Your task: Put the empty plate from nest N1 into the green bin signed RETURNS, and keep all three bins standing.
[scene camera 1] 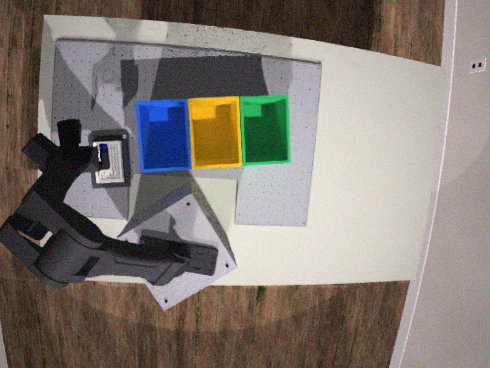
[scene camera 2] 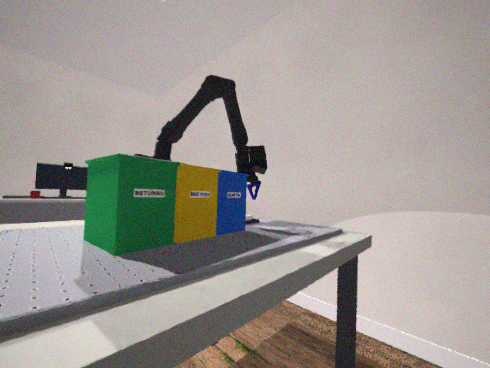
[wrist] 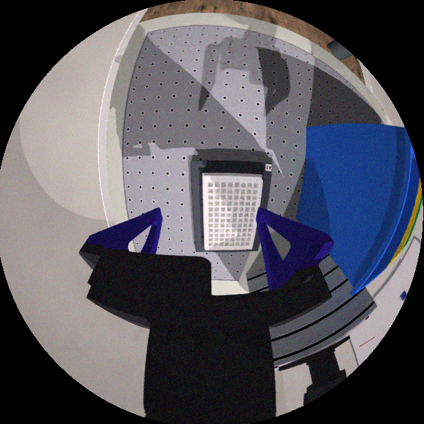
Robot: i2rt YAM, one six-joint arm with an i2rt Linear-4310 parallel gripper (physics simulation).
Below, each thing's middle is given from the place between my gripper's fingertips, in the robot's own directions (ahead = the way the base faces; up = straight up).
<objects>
I see the white plate point(scene camera 1: 115, 173) 3 cm behind my hand, 4 cm to the right of it and 7 cm below it. Also, from my hand: blue bin point(scene camera 1: 163, 127) (8 cm ahead, 21 cm to the right); yellow bin point(scene camera 1: 215, 134) (12 cm ahead, 34 cm to the right); dark nest point(wrist: 219, 166) (3 cm behind, 4 cm to the right, 8 cm below).
</objects>
